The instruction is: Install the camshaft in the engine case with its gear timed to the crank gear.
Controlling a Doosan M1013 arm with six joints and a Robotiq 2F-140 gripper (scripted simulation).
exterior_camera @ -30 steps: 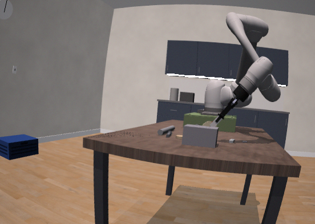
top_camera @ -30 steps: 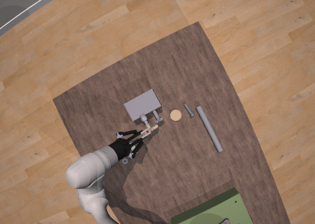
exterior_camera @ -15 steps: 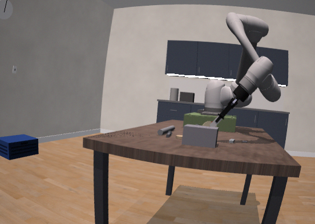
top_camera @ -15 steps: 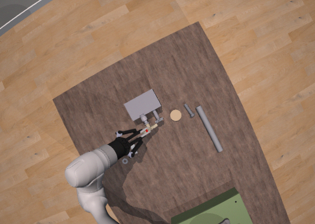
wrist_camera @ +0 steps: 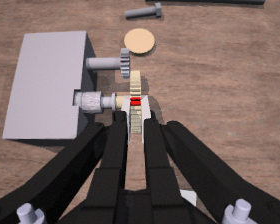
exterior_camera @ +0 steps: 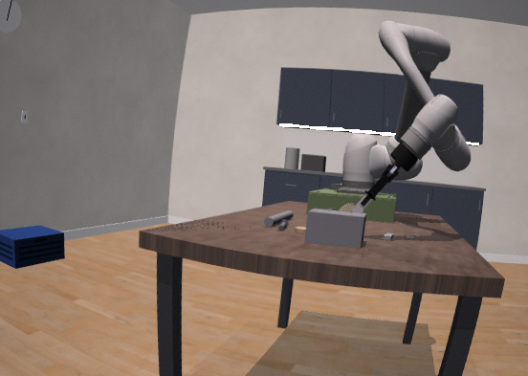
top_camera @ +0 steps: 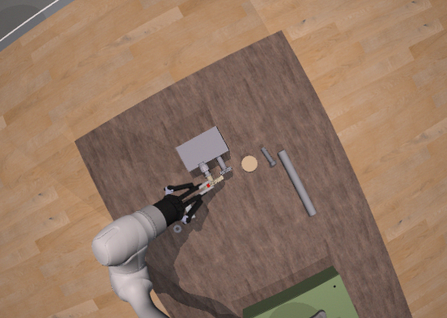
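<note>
The crank gear lies 9 cm to the right of my hand, 4 cm below it and 1 cm ahead of it. From my hand the other things lie so: washer (17 cm to the left, 10 cm below, 9 cm behind); tan disc (17 cm to the right, 9 cm below, 1 cm behind); white block (10 cm to the left, 9 cm below, 5 cm behind).
</note>
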